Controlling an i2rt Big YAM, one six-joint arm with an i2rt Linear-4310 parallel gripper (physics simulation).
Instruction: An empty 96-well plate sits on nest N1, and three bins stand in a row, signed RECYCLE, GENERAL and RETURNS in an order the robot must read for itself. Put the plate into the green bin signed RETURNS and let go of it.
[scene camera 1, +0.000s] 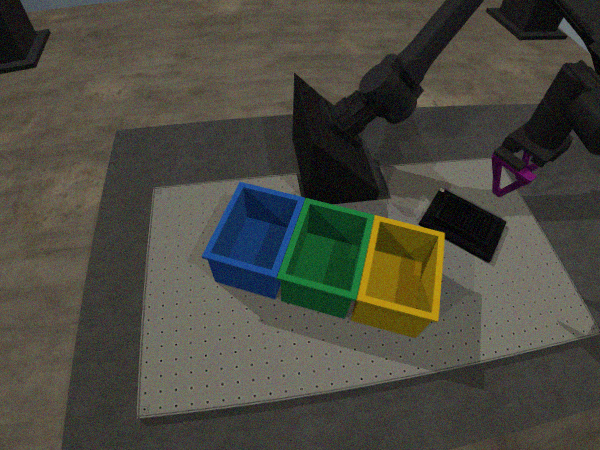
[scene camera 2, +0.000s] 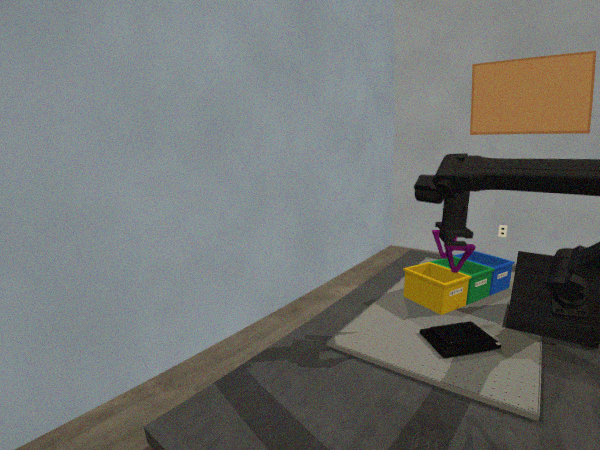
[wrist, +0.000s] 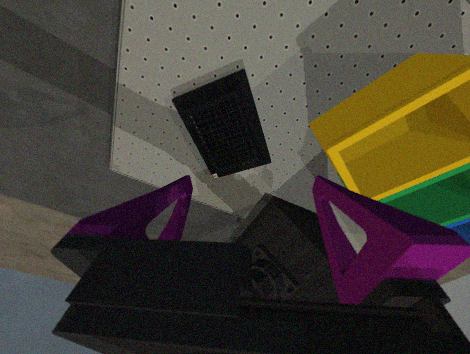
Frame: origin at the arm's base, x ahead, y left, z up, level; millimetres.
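Seen in the pictures: gripper, fingertip midpoint: (scene camera 1: 510, 182) (scene camera 2: 449, 265) (wrist: 250, 182); arm's base at its link origin: (scene camera 1: 338, 125) (scene camera 2: 568, 296) (wrist: 271, 272).
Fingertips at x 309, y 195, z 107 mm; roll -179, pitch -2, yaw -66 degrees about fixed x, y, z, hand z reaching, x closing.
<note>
Pixels of each thing's top centre, then the offset from my fingertips to it. "spot": a spot on its surface instead. Level surfaces: height alone.
- black 96-well plate at its top centre: (wrist: 225, 137) (scene camera 1: 467, 217) (scene camera 2: 460, 331) 47 mm back, 19 mm left, 168 mm down
- green bin at its top centre: (scene camera 1: 328, 244) (wrist: 428, 208) (scene camera 2: 461, 265) 6 mm back, 309 mm right, 94 mm down
- blue bin at a spot on its surface: (scene camera 1: 250, 240) spot: 103 mm back, 432 mm right, 188 mm down
- pale perforated board at its surface level: 194 mm down
The black 96-well plate (scene camera 1: 467, 222) (scene camera 2: 460, 339) (wrist: 225, 125) sits flat on its nest beside the yellow bin. Plate and nest are both dark and hard to tell apart; a small pale spot shows at one corner. The green bin (scene camera 1: 318, 257) (scene camera 2: 480, 284) (wrist: 430, 200) stands in the middle of the row, and no plate shows inside it in scene camera 1. Its front label shows in scene camera 2 but is too blurred to read. My gripper (scene camera 1: 516, 185) (scene camera 2: 449, 263) (wrist: 250, 182) is open and empty, with its purple fingers wide apart, above and away from the plate.
The blue bin (scene camera 1: 250, 240) (scene camera 2: 501, 275) and the yellow bin (scene camera 1: 400, 280) (scene camera 2: 435, 290) (wrist: 400, 135) flank the green one closely. All stand on a pale perforated board (scene camera 1: 200, 340) (scene camera 2: 370, 335) (wrist: 165, 45). The dark arm base (scene camera 1: 330, 165) (scene camera 2: 530, 300) stands beside the row.
</note>
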